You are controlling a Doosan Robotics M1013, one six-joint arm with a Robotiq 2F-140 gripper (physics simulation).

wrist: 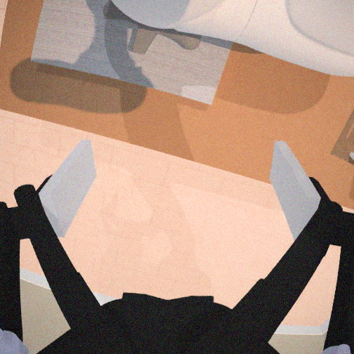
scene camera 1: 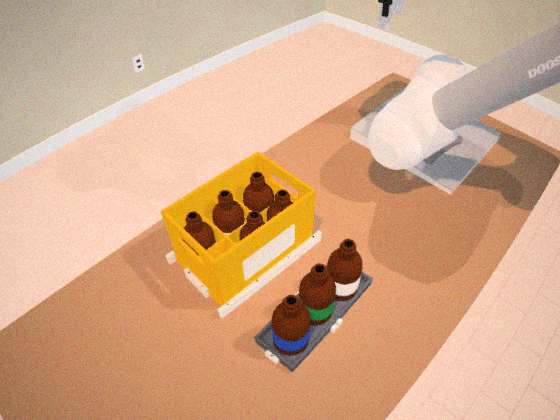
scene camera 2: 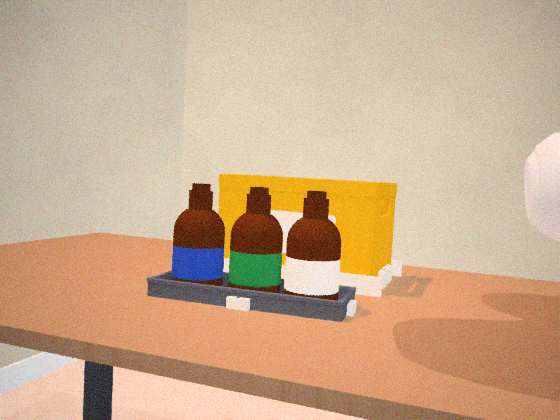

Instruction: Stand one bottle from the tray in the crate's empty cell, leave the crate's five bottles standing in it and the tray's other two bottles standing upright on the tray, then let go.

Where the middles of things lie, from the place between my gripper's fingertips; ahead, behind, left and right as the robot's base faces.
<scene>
My gripper is now 55 cm short of the green-labelled bottle (scene camera 2: 255,263), 35 cm to the right of it and 31 cm above it.
</scene>
